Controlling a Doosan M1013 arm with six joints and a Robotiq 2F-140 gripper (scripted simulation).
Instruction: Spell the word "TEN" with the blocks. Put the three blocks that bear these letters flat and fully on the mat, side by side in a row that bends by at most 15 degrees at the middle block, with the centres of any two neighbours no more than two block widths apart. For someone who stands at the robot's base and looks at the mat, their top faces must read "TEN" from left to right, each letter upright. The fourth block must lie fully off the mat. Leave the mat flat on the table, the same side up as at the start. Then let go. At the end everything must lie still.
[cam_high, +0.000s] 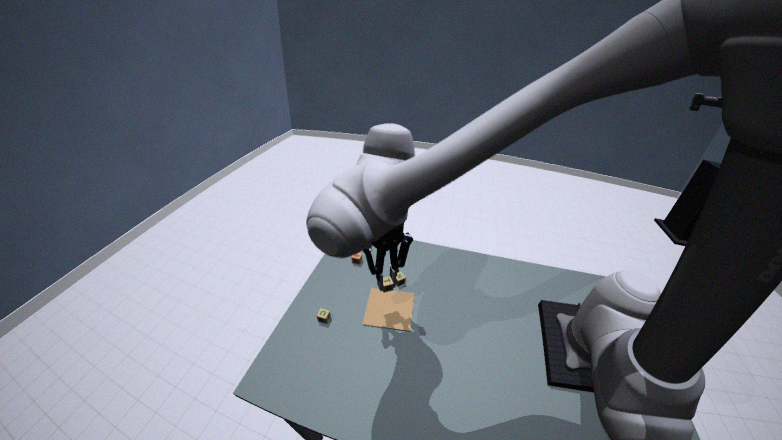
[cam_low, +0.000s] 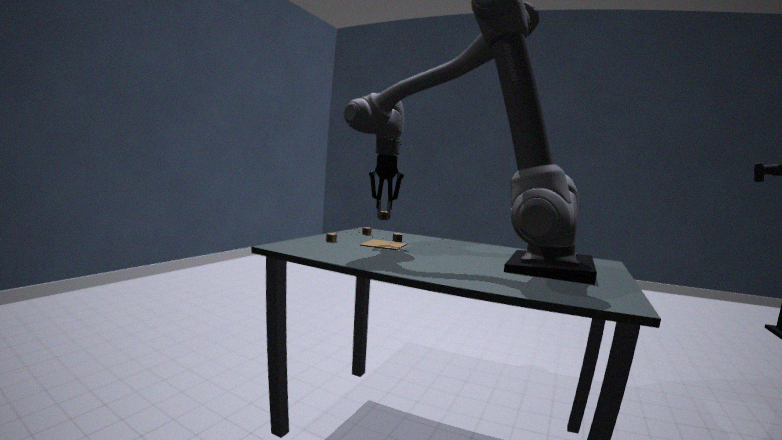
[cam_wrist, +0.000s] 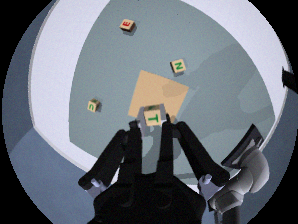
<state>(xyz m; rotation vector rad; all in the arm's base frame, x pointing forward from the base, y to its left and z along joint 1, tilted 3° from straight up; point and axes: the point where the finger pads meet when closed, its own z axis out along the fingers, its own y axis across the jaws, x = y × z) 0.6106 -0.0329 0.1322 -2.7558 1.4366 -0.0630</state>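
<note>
My gripper is now 20 mm above the block. The rest, counted from my hand: tan mat: 10 mm behind, 10 mm to the left, 130 mm below.
</note>
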